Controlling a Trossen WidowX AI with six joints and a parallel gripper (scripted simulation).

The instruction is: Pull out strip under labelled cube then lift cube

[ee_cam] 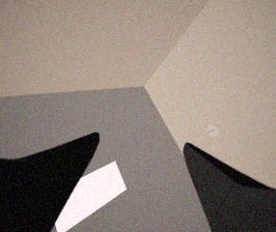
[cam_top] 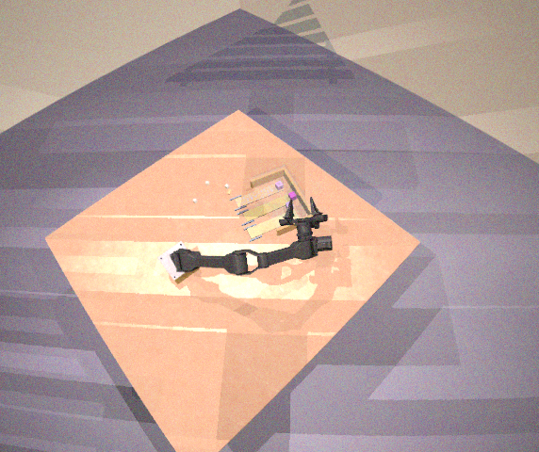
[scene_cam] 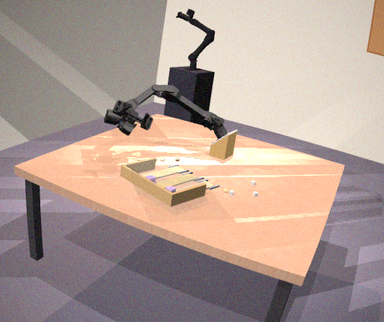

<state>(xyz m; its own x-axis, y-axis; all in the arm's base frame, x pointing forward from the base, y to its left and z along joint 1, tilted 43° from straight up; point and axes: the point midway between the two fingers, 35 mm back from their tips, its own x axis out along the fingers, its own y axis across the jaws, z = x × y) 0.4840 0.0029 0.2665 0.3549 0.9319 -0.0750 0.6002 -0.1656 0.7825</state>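
Now: gripper tip 28 cm above the cross-hatched strip, 20 cm to the right of it and 4 cm past it.
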